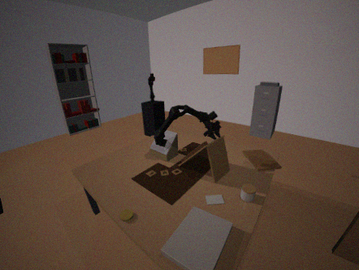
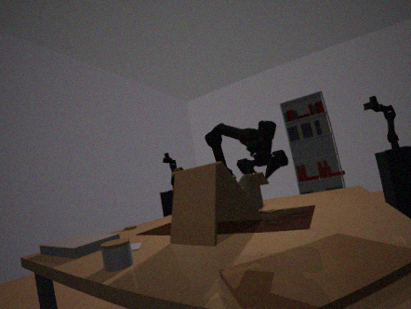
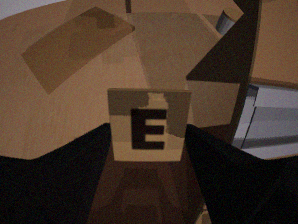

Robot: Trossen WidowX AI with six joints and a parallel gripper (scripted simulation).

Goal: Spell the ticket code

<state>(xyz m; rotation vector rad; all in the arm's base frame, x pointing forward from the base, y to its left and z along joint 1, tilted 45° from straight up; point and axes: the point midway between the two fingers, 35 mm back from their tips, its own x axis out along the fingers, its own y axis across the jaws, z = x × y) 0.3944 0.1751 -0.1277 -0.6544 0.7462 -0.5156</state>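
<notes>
Right now my gripper tip is 23 cm to the left of the tile marked t and 4 cm past it. From my gripper tip the other things lie so: tile marked e: right at my gripper tip; then dark mat: 23 cm to the right, 21 cm behind, 17 cm below; then white ticket: 18 cm to the right, 10 cm behind, 7 cm below.
</notes>
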